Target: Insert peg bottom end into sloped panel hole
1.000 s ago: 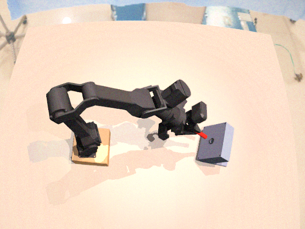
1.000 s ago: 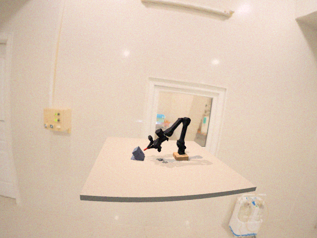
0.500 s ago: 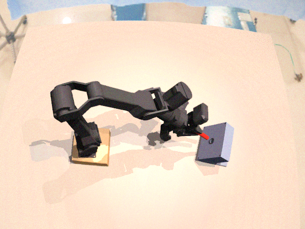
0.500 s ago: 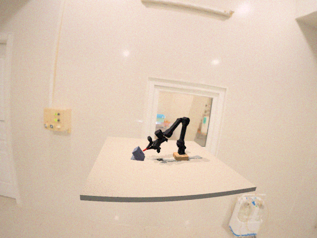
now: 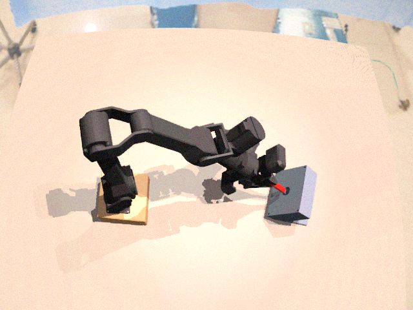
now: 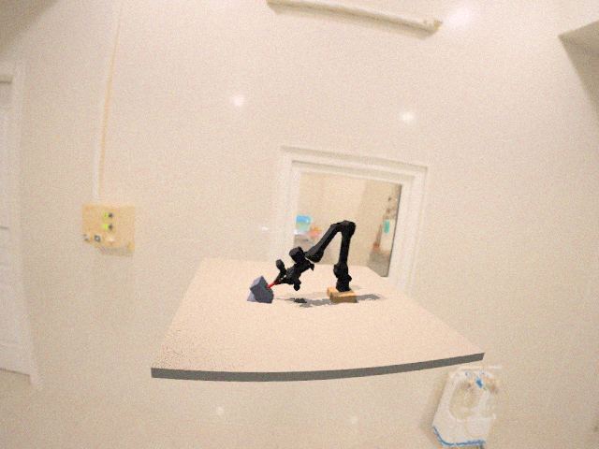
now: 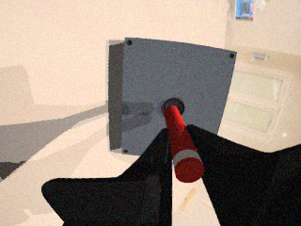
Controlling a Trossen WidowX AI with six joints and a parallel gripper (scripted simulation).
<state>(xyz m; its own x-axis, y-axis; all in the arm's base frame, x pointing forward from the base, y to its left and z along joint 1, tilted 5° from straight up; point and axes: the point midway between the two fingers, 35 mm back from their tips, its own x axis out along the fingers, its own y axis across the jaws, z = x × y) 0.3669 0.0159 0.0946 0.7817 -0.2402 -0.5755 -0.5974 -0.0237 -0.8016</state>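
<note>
Right now my gripper tip is 10 mm past the red round peg and 10 mm below it. The rest, counted from my gripper tip: blue-grey sloped panel 60 mm ahead, 20 mm to the right, 50 mm below.
</note>
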